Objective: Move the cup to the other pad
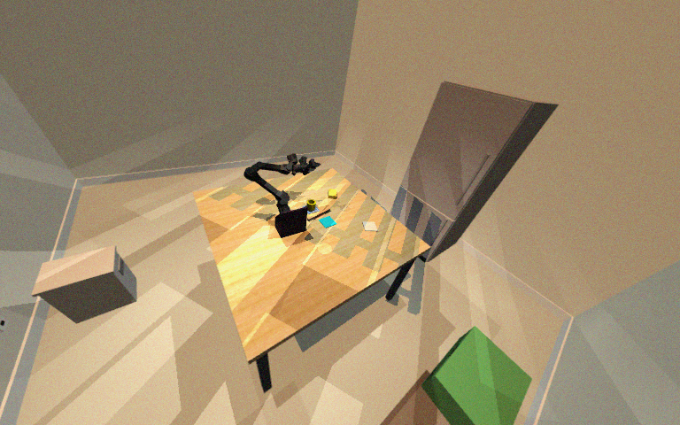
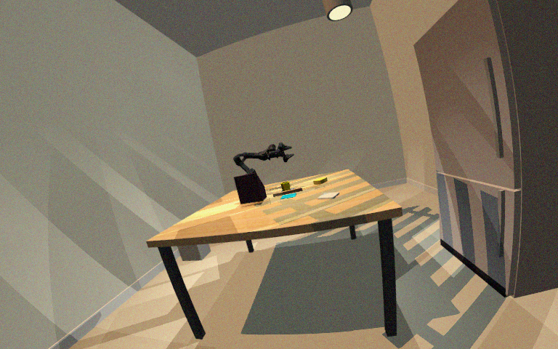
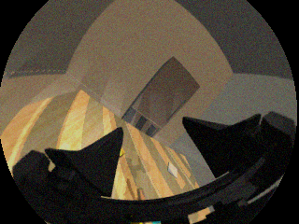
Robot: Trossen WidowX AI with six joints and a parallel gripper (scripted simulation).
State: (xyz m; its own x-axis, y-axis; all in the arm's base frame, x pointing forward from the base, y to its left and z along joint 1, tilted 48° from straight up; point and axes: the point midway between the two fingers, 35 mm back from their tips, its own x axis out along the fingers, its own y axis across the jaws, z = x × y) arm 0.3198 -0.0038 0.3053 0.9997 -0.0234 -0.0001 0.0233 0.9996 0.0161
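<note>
Right now my gripper tip is 27 cm above the olive-yellow cup, 12 cm to the left of it and 11 cm past it. The rest, counted from my gripper tip: light blue pad (31 cm below, 11 cm to the right, 10 cm behind); then teal pad (31 cm below, 30 cm to the right, 6 cm behind); then yellow block (29 cm below, 17 cm ahead, 1 cm to the right).
</note>
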